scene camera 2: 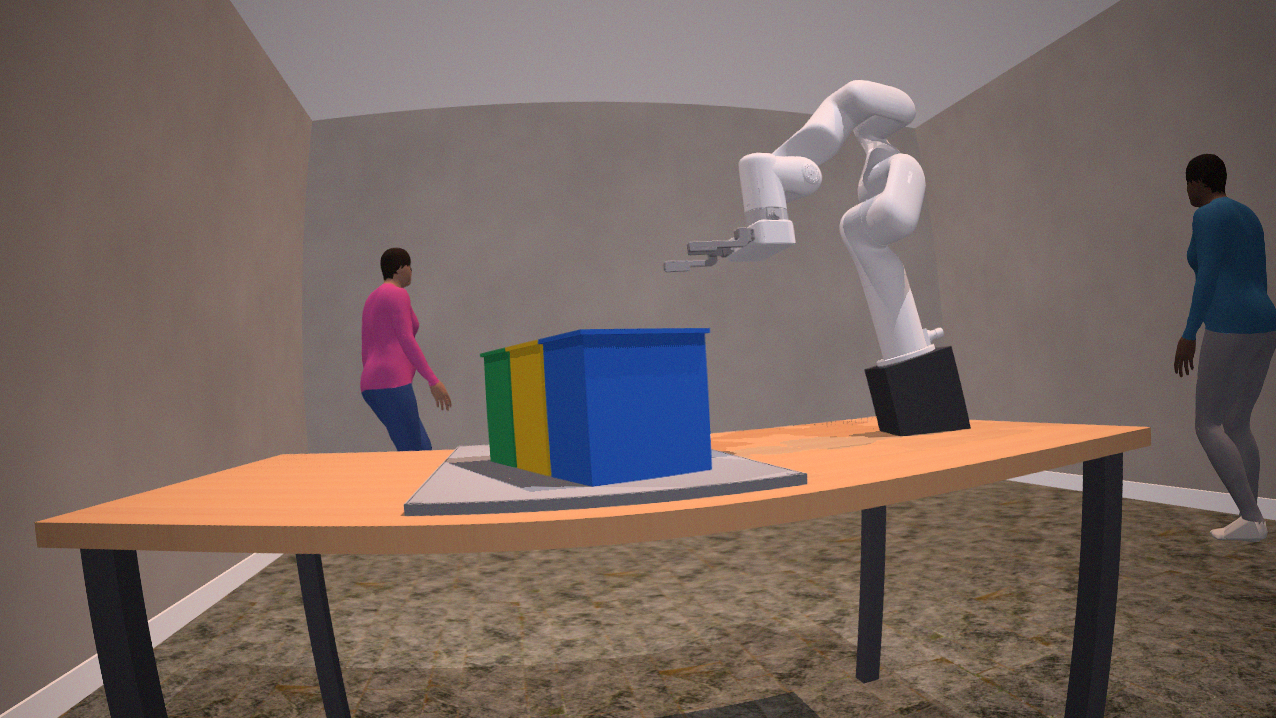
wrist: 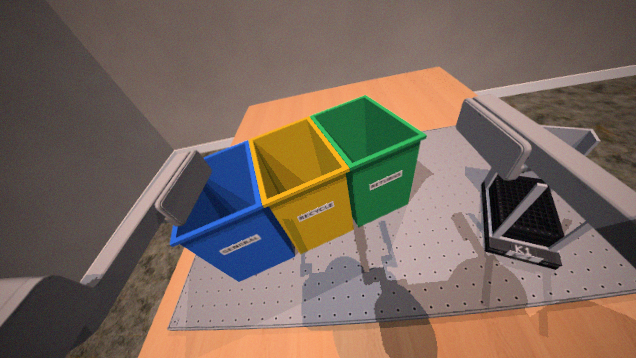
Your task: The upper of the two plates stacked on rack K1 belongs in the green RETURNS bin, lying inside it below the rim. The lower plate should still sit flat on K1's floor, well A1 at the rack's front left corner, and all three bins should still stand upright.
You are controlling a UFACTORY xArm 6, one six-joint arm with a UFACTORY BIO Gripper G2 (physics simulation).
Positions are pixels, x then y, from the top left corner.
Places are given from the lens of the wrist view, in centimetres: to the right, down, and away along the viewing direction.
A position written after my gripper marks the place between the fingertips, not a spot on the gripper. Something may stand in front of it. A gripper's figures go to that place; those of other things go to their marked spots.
my gripper [wrist: 321, 137]: 0, -2, 12
green returns bin [wrist: 381, 149]: 14, -6, 44
yellow bin [wrist: 301, 177]: -4, 0, 50
blue bin [wrist: 228, 227]: -13, 7, 28
black plate [wrist: 540, 221]: 36, 7, 30
The marked spots on the black plate and the blue bin are 48 cm apart.
